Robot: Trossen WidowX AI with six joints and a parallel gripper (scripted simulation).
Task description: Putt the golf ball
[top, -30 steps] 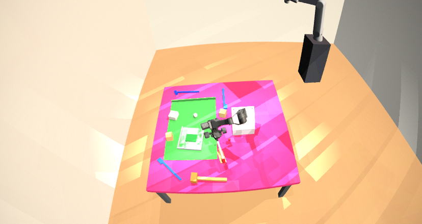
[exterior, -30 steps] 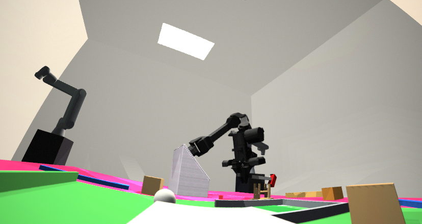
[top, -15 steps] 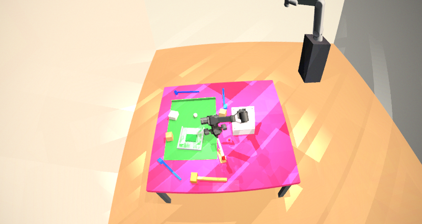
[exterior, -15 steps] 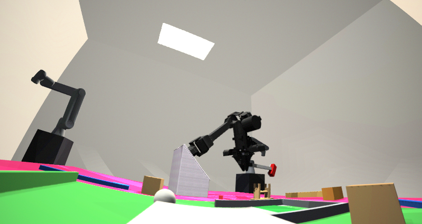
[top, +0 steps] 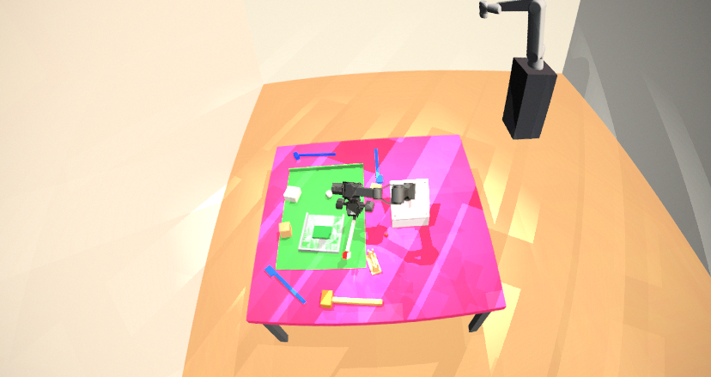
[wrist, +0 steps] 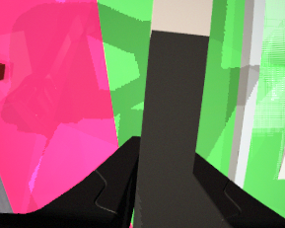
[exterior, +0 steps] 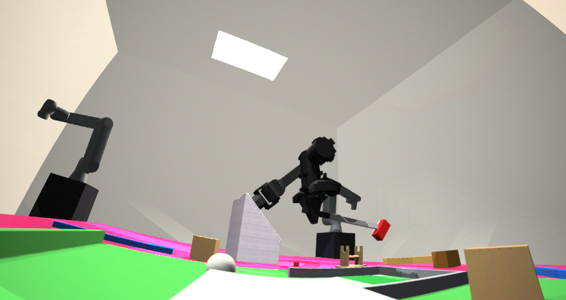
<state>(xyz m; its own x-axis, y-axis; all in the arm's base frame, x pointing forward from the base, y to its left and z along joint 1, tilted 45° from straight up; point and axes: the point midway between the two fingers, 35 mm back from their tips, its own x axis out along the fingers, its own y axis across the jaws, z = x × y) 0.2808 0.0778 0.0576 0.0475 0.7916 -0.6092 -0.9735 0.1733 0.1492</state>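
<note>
The red putter is 11 cm to the left of my gripper tip, 2 cm ahead of it and 1 cm above it. The rest, counted from my gripper tip: small red cube: 15 cm behind, 12 cm below, 4 cm to the left; white block: 38 cm ahead, 29 cm to the right, 11 cm below; white golf ball: 27 cm to the right, 16 cm ahead, 11 cm below.
</note>
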